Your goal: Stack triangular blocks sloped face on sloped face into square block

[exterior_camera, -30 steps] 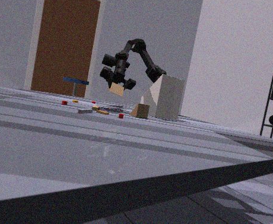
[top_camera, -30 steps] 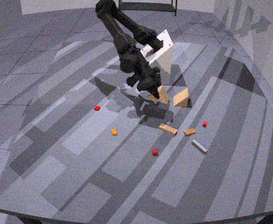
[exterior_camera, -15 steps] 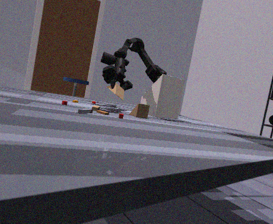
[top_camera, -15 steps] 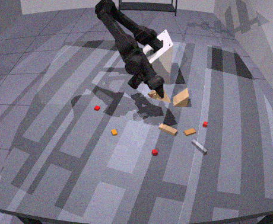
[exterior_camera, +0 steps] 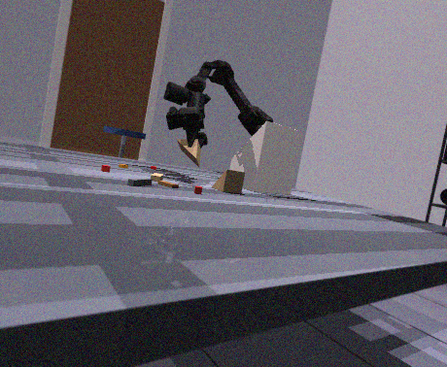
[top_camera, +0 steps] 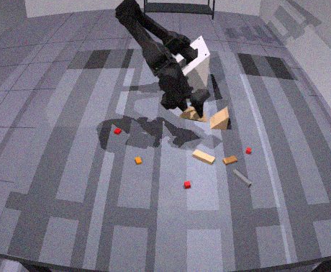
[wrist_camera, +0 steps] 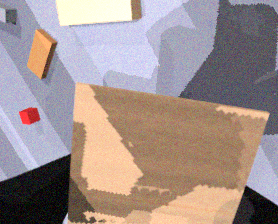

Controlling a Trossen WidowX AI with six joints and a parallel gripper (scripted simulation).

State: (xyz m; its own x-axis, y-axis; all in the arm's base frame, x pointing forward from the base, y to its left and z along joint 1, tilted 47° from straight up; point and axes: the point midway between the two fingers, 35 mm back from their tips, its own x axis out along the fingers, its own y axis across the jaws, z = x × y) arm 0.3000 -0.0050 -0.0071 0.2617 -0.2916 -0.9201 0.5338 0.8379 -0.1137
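Now: the tan long block 110 mm ahead of my gripper tip, 90 mm below it and 40 mm to the left of it. Also, from my gripper tip: grey bar (200 mm ahead, 170 mm to the left, 90 mm below); orange cube (180 mm to the right, 150 mm ahead, 90 mm below); triangular block (10 mm above).
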